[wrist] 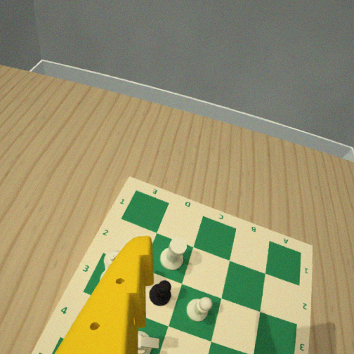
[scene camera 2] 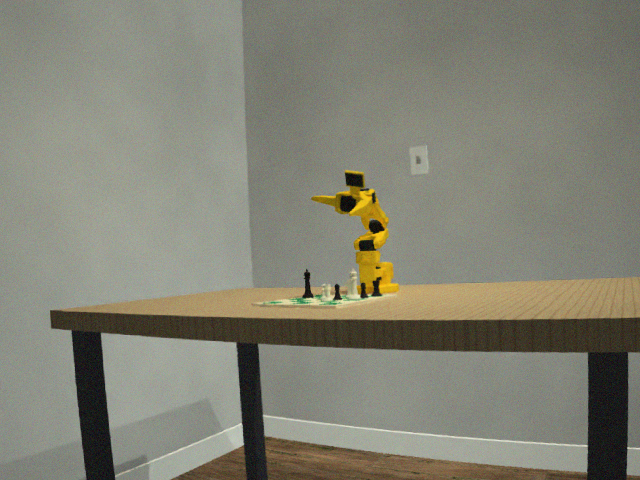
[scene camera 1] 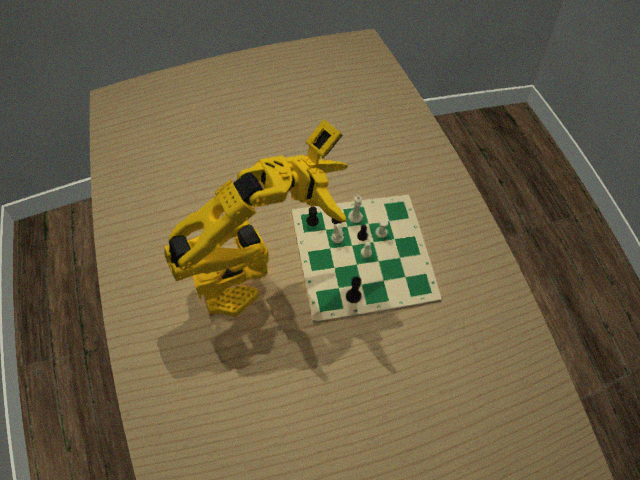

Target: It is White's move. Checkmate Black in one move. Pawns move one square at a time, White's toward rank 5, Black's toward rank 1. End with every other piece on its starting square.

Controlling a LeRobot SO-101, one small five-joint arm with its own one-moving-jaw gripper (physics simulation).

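Note:
The gripper is open, high above the board's E edge. In the wrist view the notched fixed jaw shows. The green-and-cream board carries upright pieces. The black king stands on A4, the white king on E3, partly behind the jaw in the wrist view. A white rook-like piece is on D2, a white pawn on C3, a white piece on D4.
A black pawn stands on D3. A dark piece stands on E5. Another black pawn is mostly hidden by the jaw in scene camera 1. The arm base stands beside the board on the wooden table.

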